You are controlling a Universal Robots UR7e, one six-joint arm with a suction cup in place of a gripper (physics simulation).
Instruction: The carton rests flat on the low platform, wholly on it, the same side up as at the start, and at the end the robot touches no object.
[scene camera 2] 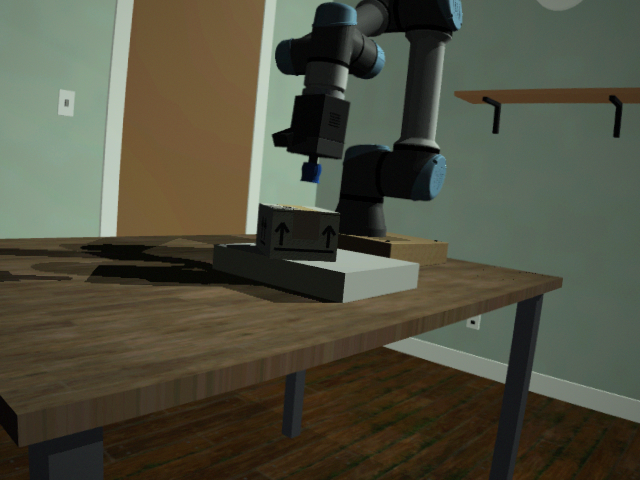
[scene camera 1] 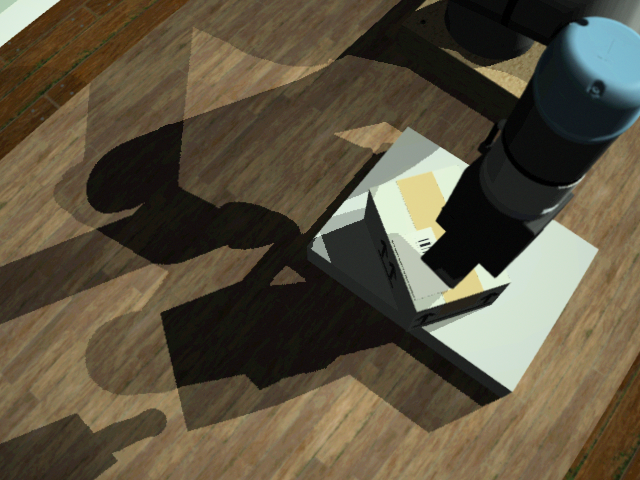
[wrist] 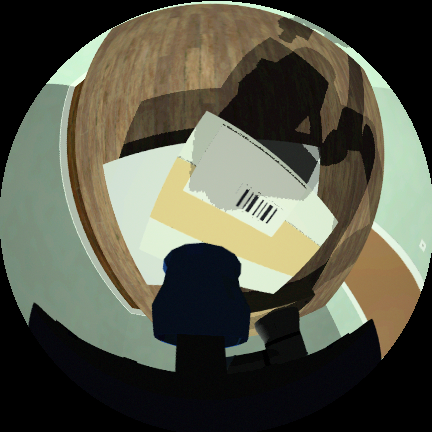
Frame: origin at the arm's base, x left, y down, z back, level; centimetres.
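Seen in the pictures: hand at its tool point: (scene camera 2: 309, 181) (wrist: 201, 272); arm's base at its link origin: (scene camera 2: 357, 232) (scene camera 1: 490, 23) (wrist: 276, 317).
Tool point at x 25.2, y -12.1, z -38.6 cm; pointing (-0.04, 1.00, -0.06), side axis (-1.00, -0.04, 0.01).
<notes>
Pixels of each thing's top centre, then the offset from my tool point to it. "*": a spot on its surface instead. Level surfaces: height alone.
- carton at its top centre: (wrist: 257, 237) (scene camera 1: 438, 233) (scene camera 2: 297, 207) dy +5.0, dx -4.6, dz +1.3 cm
- low white platform at a spot on its surface: (scene camera 1: 547, 289) * dy +13.6, dx +9.2, dz +10.2 cm
- wooden table at its surface level: dy +18.4 cm
The carton (scene camera 1: 421, 198) (scene camera 2: 299, 237) (wrist: 200, 210) sits flat on the low white platform (scene camera 1: 547, 289) (scene camera 2: 379, 281) (wrist: 125, 200), turned at an angle to it. Its tape and barcode label face up, and the arrows on its side point up. One bottom corner is right at the platform's dark long edge; I cannot tell whether it sticks out slightly past it. My gripper, with its blue suction cup (scene camera 2: 310, 173) (wrist: 202, 295), is open and hangs above the carton with a visible gap. In scene camera 1 the black gripper body hides the cup and part of the carton's top.
The wooden table (scene camera 1: 320, 439) (scene camera 2: 206, 320) carries the platform. The arm's base stands on a wooden block (scene camera 2: 418, 251) behind the platform. Dark shadows of the arm and carton fall across the table. A wall shelf (scene camera 2: 547, 96) is at the right, away from the arm.
</notes>
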